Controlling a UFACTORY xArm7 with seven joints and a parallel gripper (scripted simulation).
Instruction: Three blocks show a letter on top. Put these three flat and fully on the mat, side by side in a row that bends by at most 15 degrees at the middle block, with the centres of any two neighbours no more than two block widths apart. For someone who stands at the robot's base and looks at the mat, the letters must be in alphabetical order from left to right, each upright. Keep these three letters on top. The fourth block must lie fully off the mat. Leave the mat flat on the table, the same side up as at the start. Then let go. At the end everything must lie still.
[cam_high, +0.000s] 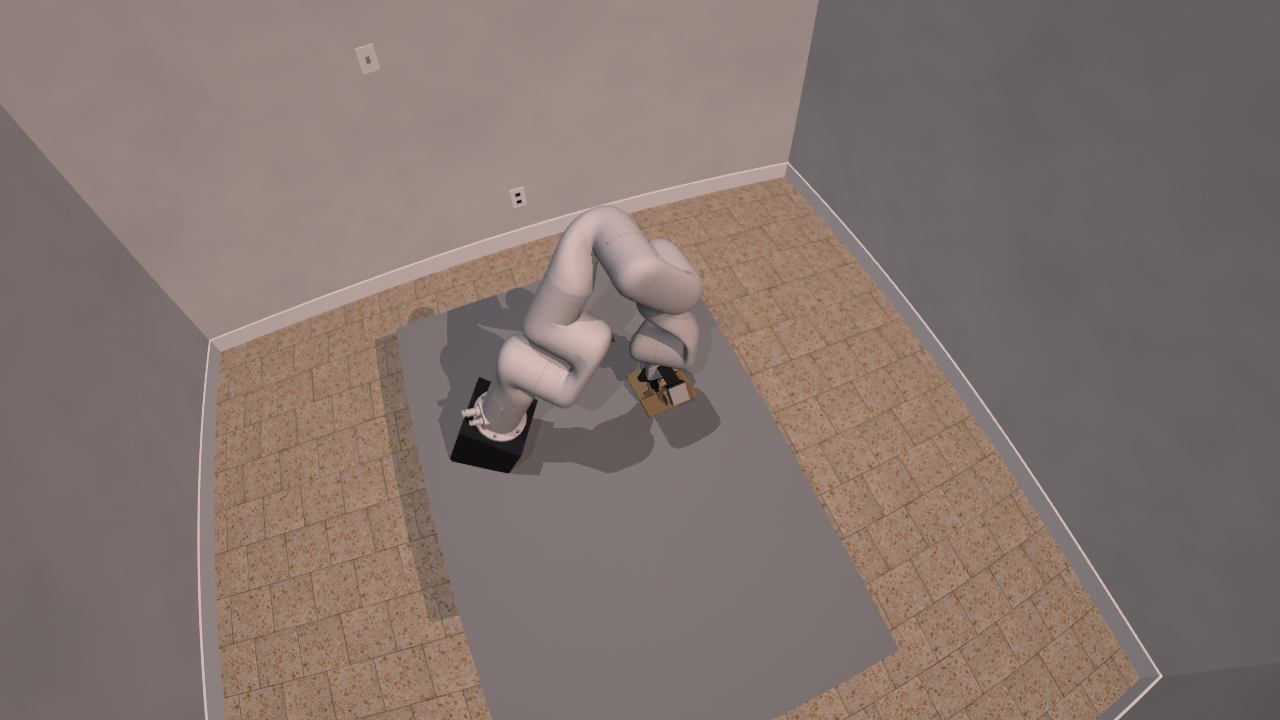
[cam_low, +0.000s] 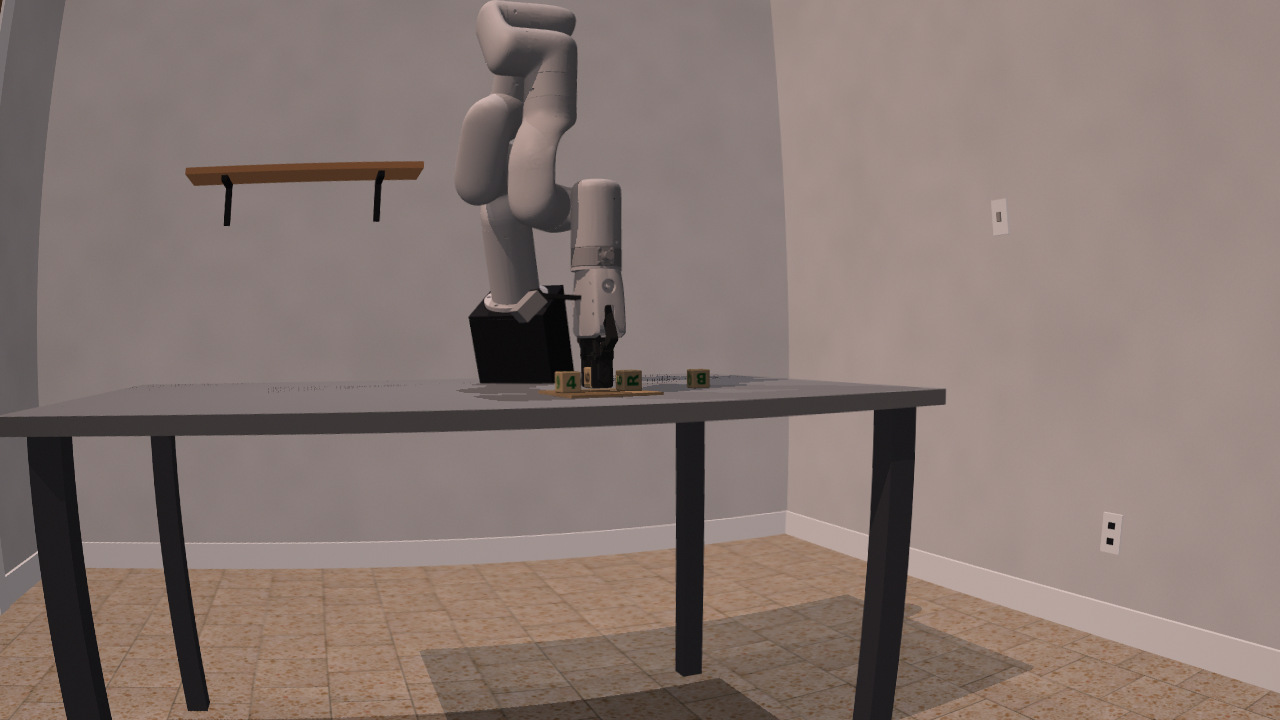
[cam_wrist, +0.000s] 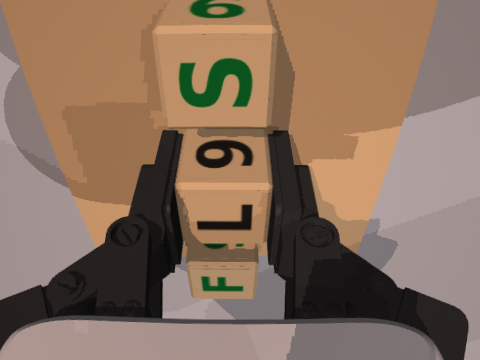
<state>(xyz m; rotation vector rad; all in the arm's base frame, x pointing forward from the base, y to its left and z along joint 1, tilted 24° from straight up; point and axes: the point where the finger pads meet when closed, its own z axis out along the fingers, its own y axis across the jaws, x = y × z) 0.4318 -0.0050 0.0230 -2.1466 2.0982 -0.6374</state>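
Now: hand 10 mm above the wooden block. The rest, counted from my hand: mat 30 mm below.
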